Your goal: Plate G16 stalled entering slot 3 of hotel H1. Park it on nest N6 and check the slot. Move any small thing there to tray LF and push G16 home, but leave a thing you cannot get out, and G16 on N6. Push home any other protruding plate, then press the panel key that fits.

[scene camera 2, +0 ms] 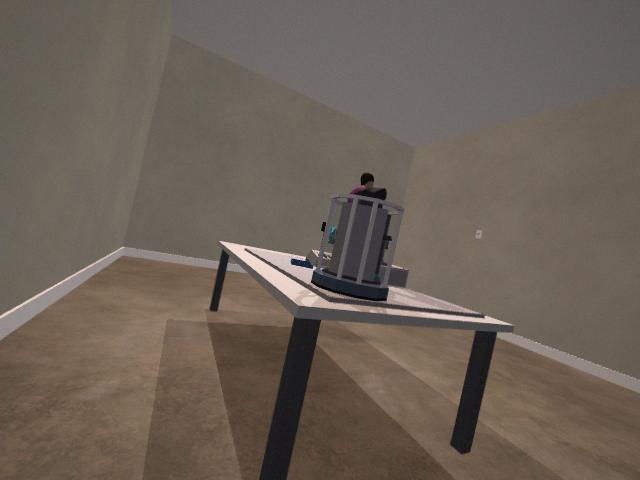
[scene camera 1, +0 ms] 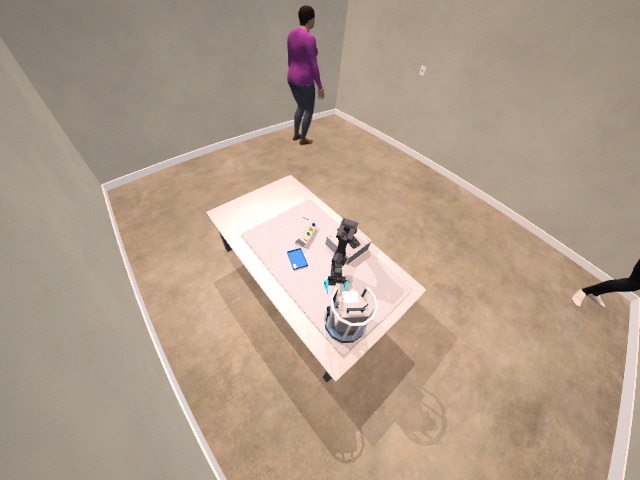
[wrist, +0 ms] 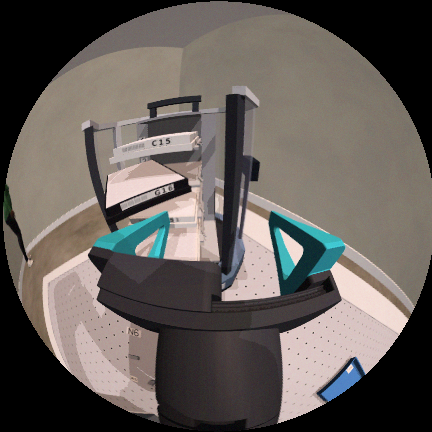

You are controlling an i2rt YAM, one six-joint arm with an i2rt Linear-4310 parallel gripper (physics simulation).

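Places are measured from the arm's base along level axes (x back, y right, z up), in metres.
Where they show: gripper, between the fingertips: (wrist: 218,216).
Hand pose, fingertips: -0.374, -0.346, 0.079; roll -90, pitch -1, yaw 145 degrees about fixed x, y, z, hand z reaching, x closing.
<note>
Things, the pixels of their top centre, and the offset from my fingertips, as dx, dy, dz. "spot": a spot on its surface instead.
- Plate G16, centre of its top: (wrist: 134,173) +0.059, -0.091, +0.033
- hotel H1, centre of its top: (wrist: 169,93) (scene camera 2: 367,198) (scene camera 1: 354,300) +0.001, -0.122, +0.139
- Plate C15, centre of its top: (wrist: 162,135) (scene camera 1: 351,301) +0.016, -0.102, +0.071
- lower plate, centre of its top: (wrist: 168,191) +0.016, -0.102, -0.011
- N6 label, a spot on its surface: (wrist: 133,332) spot: +0.150, +0.025, -0.111
- blue tray, centre of its top: (scene camera 2: 301,261) (scene camera 1: 297,257) -0.010, +0.421, -0.154
- key panel, centre of its top: (scene camera 2: 324,252) (scene camera 1: 307,228) +0.161, +0.571, -0.087
- thin dark item, a spot on its surface: (scene camera 1: 305,218) spot: +0.246, +0.729, -0.166
Plate G16 (wrist: 150,192), white with a black lower rim, sits skewed in hotel H1 (scene camera 1: 331,310) (scene camera 2: 348,287) (wrist: 232,175), its front turned to the left in the wrist view. Plate C15 (wrist: 160,143) is above it; a lower plate (wrist: 175,219) is partly hidden, its label unclear. My gripper (scene camera 1: 336,287) (wrist: 218,216) is open and empty in front of the hotel, right of G16 and apart from it. The N6 label (wrist: 133,332) and pegs show beside the wrist. A blue tray (scene camera 1: 297,259) (scene camera 2: 301,263) (wrist: 342,382) has an unreadable tag. The key panel (scene camera 1: 300,241) has coloured keys. The slot behind G16 is hidden.
The hotel's cage posts and ring stand around the plates; one dark post rises beyond the gap between my fingers. A grey box (scene camera 1: 360,253) (scene camera 2: 397,275) stands near the arm. A thin dark item (scene camera 1: 305,218) lies past the panel. A person (scene camera 1: 302,56) stands beyond the table.
</note>
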